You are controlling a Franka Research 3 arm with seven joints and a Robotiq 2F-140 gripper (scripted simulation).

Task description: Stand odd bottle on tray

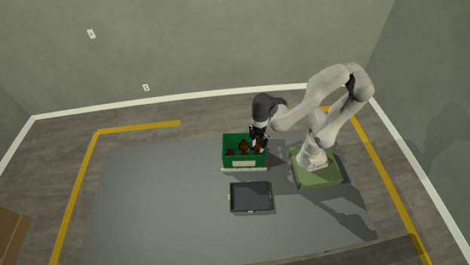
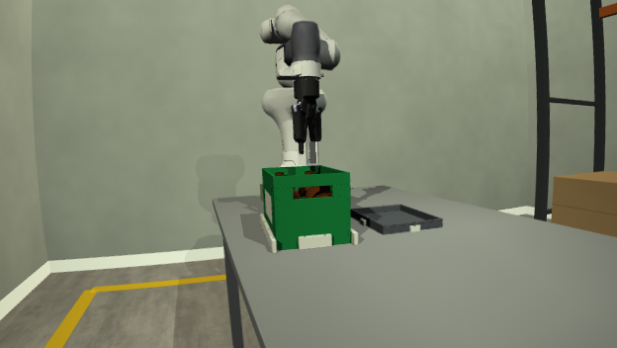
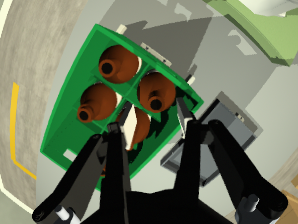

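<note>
Now: hand 13 cm above the green crate, 8 cm short of it and 5 cm to the left of it. The rest, counted from my hand: dark grey tray (24 cm to the left, 20 cm below, 7 cm ahead).
</note>
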